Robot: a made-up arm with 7 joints.
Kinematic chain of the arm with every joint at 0, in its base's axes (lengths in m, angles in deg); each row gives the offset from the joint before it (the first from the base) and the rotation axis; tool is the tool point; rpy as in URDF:
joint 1: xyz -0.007 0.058 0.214 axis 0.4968 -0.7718 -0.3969
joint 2: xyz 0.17 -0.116 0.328 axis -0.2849 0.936 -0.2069
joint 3: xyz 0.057 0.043 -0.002 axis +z
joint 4: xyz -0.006 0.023 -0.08 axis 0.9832 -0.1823 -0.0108
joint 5: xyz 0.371 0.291 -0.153 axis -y
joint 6: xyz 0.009 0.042 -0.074 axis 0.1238 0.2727 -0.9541
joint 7: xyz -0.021 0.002 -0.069 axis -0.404 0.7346 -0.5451
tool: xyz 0.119 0.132 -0.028 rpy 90 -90 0
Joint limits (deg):
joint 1: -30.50..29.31
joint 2: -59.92..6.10
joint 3: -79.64..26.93
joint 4: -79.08..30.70
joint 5: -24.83..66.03
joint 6: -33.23..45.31
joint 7: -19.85..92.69
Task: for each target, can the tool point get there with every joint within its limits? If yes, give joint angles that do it. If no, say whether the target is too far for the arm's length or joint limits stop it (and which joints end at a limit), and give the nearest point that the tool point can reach.
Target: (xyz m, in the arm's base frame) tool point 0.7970 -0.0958 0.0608
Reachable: yes | joints 1.19 -29.38 -23.97 -55.60 -14.62 14.97 17.85
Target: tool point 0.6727 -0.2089 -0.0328
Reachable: yes | joints 2.17 -15.87 -19.58 -59.52 -12.14 34.78 17.54
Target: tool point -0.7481 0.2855 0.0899
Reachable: no: joint limits stop it (at a limit: joint 2, joint 3, joint 4, joint 5, joint 7) | nearest point -0.1579 -0.1351 0.0032 | short by 0.730 m
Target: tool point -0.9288 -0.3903 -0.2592
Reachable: no: joint limits stop it (at a limit: joint 2, joint 3, joint 4, joint 7) | nearest point -0.1961 -0.3287 -0.0727 | short by 0.759 m
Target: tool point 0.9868 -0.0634 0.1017
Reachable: yes | joints -19.37 -26.19 -54.49 -21.12 30.09 38.23 7.36
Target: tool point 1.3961 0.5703 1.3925
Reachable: no: too far | nearest point 0.9167 0.3679 0.9665 | short by 0.672 m
